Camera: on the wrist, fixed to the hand. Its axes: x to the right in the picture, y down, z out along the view.
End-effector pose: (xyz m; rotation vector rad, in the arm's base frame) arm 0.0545 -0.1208 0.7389 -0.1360 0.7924 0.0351
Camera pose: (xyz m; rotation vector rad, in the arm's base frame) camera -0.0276 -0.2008 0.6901 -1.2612 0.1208 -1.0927
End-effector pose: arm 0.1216 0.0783 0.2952 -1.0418 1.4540 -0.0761
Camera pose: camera 0.0688 -0.0019 0.3746 -2.3304 0.0579 -0.4763
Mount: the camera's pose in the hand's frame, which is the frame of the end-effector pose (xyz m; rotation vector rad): -0.0213 -0.0672 -0.1027 -0.6381 -0.3779 -1.5120
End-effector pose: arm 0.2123 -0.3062 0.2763 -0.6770 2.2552 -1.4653
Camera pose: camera 0.1871 -0.2409 0.3793 2.3827 -1.3937 0.5783
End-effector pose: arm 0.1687 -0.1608 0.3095 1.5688 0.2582 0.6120
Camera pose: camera 0.1105 -0.0772 0.2378 0.5171 0.7485 -0.7305
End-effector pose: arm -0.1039 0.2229 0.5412 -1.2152 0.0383 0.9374
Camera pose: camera -0.0299 0.1251 0.5633 -1.1773 -1.3778 -0.2370
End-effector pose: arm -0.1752 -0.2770 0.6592 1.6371 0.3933 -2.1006
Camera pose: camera -0.1190 -0.1662 0.6502 -0.3099 -1.9029 2.0314
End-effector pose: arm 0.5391 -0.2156 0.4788 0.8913 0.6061 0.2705
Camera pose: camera 0.4590 -0.2001 0.3847 -0.2760 0.6313 -1.0074
